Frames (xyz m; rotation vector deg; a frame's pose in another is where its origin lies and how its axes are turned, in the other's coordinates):
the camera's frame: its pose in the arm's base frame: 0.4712 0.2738 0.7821 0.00 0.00 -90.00
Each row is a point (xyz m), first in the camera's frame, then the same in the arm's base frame.
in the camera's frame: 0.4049 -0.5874 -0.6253
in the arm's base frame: -0.1162 -0.1311 0.1568
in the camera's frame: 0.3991 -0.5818 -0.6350
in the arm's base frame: -0.1106 -0.1253 0.1471
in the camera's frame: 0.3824 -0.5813 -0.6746
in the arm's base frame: -0.1101 -0.1086 0.1075
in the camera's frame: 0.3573 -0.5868 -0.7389
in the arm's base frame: -0.1156 -0.0835 0.0432
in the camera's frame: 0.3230 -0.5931 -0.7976
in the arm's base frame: -0.1219 -0.0492 -0.0155
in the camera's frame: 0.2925 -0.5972 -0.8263
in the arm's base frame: -0.1260 -0.0187 -0.0442
